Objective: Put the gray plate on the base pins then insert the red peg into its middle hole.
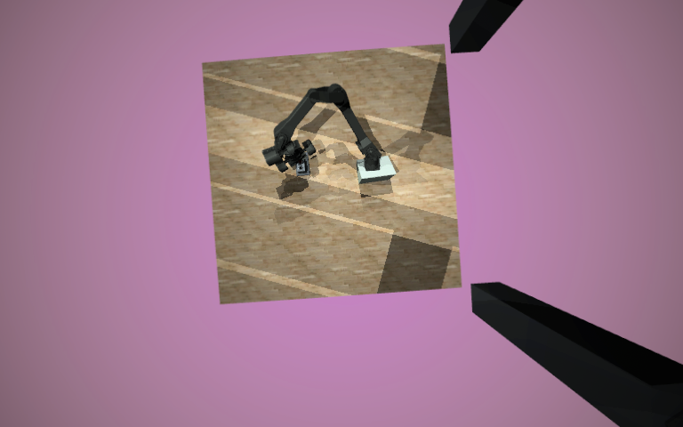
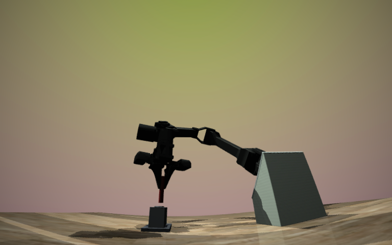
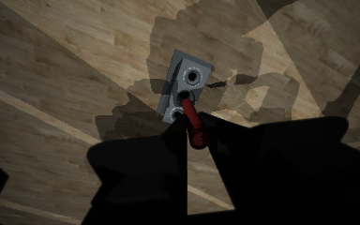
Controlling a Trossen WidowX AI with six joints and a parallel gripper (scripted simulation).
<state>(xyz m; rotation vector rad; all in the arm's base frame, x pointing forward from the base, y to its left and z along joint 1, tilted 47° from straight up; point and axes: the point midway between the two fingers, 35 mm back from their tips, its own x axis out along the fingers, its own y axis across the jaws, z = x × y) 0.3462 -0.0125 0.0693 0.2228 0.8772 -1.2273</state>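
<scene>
The gray plate is 70 mm below my gripper tip. The rest, counted from my gripper tip: red peg right at my gripper tip.
</scene>
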